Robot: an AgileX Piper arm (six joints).
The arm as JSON. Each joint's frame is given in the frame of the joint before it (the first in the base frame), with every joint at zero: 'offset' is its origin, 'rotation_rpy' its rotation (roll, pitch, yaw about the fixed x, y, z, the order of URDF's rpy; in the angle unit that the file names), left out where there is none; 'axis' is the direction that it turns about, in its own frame. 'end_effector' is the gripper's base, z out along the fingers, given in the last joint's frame.
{
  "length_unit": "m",
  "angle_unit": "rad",
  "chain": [
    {
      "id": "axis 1",
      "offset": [
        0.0,
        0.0,
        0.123
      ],
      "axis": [
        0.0,
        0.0,
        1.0
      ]
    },
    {
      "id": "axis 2",
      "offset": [
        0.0,
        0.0,
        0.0
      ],
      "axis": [
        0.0,
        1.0,
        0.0
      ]
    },
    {
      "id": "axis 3",
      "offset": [
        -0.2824,
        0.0,
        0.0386
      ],
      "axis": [
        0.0,
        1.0,
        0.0
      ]
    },
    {
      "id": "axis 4",
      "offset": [
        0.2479,
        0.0,
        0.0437
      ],
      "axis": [
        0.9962,
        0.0,
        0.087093
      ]
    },
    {
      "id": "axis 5",
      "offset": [
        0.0,
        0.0,
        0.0
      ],
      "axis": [
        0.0,
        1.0,
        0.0
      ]
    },
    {
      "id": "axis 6",
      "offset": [
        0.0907,
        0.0,
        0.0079
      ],
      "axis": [
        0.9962,
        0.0,
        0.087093
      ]
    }
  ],
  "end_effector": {
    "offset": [
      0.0,
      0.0,
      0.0
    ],
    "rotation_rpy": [
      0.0,
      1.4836,
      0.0
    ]
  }
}
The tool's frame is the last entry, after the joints.
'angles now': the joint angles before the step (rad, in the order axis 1, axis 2, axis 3, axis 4, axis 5, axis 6). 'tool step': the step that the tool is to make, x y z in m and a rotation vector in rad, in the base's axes. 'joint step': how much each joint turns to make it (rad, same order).
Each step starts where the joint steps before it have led.
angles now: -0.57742 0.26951 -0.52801 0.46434 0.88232 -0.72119
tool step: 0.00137 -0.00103 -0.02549 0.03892 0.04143 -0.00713
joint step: -0.00009 -0.02420 0.09001 0.00375 -0.01319 0.00560
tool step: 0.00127 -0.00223 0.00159 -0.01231 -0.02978 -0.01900
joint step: 0.00029 -0.00002 0.00406 -0.00128 -0.04097 0.00257
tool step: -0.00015 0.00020 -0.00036 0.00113 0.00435 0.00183
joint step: -0.00022 -0.00001 -0.00002 -0.00066 0.00490 -0.00023
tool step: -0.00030 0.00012 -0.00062 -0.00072 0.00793 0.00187
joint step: -0.00004 0.00000 0.00000 -0.00418 0.00702 -0.00007
